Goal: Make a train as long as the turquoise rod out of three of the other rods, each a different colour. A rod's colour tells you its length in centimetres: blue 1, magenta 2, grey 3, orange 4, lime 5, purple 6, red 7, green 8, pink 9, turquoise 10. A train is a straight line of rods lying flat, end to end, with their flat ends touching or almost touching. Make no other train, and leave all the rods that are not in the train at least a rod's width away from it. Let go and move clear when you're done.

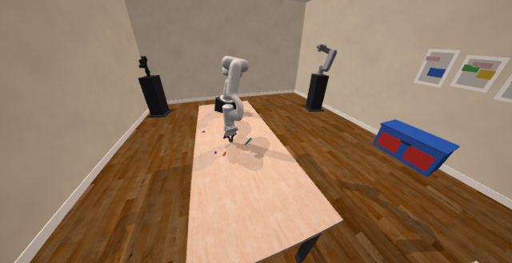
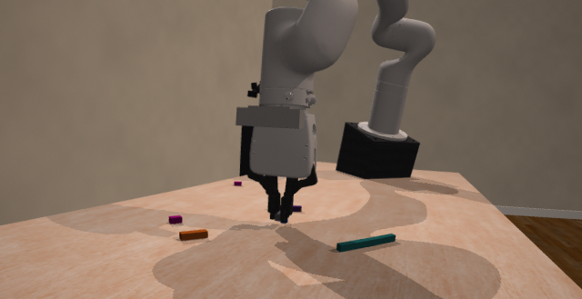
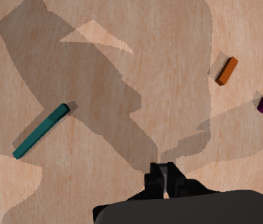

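Now: hand 20 mm above the grey rod. From my hand the other things lie so: orange rod (140 mm ahead, 40 mm to the right, 30 mm below); then purple rod (90 mm behind, 50 mm to the right, 30 mm below); then blue rod (30 mm below, 20 mm behind, 10 mm to the right).
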